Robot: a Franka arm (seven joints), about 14 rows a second.
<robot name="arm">
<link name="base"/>
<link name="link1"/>
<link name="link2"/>
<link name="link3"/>
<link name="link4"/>
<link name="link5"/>
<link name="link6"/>
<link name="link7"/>
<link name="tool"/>
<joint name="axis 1" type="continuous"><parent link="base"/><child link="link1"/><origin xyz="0 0 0.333"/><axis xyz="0 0 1"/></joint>
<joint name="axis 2" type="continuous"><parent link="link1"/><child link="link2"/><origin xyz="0 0 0"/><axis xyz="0 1 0"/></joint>
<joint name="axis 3" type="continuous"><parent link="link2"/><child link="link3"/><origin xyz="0 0 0.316"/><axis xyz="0 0 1"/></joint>
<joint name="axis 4" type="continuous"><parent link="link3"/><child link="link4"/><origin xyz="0.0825 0 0"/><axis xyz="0 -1 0"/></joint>
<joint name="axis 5" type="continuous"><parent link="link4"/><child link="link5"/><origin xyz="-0.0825 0 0.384"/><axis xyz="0 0 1"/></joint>
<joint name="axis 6" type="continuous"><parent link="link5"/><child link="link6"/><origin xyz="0 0 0"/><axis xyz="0 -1 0"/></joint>
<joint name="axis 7" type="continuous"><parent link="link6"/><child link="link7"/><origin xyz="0.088 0 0"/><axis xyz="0 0 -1"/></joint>
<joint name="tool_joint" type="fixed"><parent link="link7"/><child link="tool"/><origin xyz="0 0 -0.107" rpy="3.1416 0 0"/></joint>
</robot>
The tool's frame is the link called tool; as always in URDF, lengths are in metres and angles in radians. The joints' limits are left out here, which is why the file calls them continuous.
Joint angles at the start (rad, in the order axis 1, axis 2, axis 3, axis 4, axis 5, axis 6, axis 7):
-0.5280 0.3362 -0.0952 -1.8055 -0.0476 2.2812 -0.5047
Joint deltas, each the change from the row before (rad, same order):
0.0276 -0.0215 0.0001 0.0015 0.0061 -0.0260 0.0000
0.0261 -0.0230 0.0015 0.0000 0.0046 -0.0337 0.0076
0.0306 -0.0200 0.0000 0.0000 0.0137 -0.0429 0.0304
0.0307 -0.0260 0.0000 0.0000 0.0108 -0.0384 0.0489
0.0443 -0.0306 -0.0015 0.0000 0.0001 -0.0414 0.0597
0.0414 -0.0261 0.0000 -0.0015 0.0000 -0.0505 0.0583
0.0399 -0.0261 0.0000 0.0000 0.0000 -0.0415 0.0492
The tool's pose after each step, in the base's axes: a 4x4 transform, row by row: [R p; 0 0 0 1], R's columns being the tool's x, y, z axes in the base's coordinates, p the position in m. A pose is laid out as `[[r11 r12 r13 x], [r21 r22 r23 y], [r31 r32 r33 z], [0 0 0 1]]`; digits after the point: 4 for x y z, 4 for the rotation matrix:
[[0.9946 -0.0650 0.0803 0.5390], [-0.0544 -0.9903 -0.1276 -0.3610], [0.0878 0.1225 -0.9886 0.3852], [0 0 0 1]]
[[0.9958 -0.0490 0.0773 0.5447], [-0.0399 -0.9925 -0.1152 -0.3439], [0.0824 0.1116 -0.9903 0.3966], [0 0 0 1]]
[[0.9961 -0.0565 0.0671 0.5503], [-0.0503 -0.9946 -0.0908 -0.3242], [0.0719 0.0870 -0.9936 0.4051], [0 0 0 1]]
[[0.9947 -0.0809 0.0641 0.5550], [-0.0761 -0.9944 -0.0731 -0.3043], [0.0697 0.0678 -0.9953 0.4177], [0 0 0 1]]
[[0.9934 -0.0985 0.0584 0.5611], [-0.0947 -0.9935 -0.0635 -0.2775], [0.0643 0.0575 -0.9963 0.4329], [0 0 0 1]]
[[0.9926 -0.1157 0.0381 0.5645], [-0.1138 -0.9923 -0.0485 -0.2512], [0.0435 0.0438 -0.9981 0.4436], [0 0 0 1]]
[[0.9917 -0.1255 0.0265 0.5672], [-0.1244 -0.9915 -0.0392 -0.2261], [0.0311 0.0356 -0.9989 0.4557], [0 0 0 1]]

